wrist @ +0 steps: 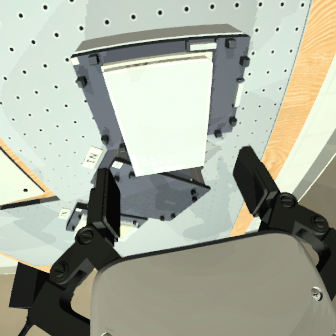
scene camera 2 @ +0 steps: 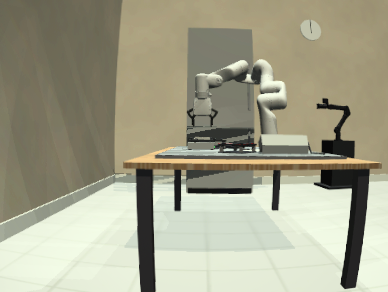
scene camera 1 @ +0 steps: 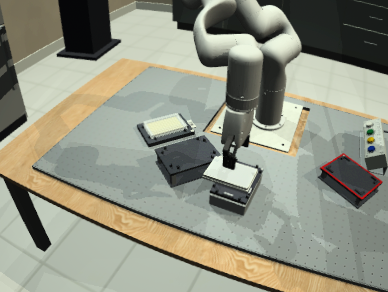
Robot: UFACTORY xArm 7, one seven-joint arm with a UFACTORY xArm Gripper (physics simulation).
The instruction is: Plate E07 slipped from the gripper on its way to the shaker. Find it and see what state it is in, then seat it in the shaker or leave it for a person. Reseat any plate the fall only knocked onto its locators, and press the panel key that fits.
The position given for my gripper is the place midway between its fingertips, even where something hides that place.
Note:
My gripper [scene camera 1: 235, 156] is open and holds nothing. Also in view: a white well plate E07 [scene camera 1: 241, 178]. I also see a dark station [scene camera 1: 221, 196].
The white well plate E07 shows as well in the wrist view [wrist: 161, 102]. My gripper also shows in the wrist view [wrist: 176, 169]. The dark station also shows in the wrist view [wrist: 229, 47].

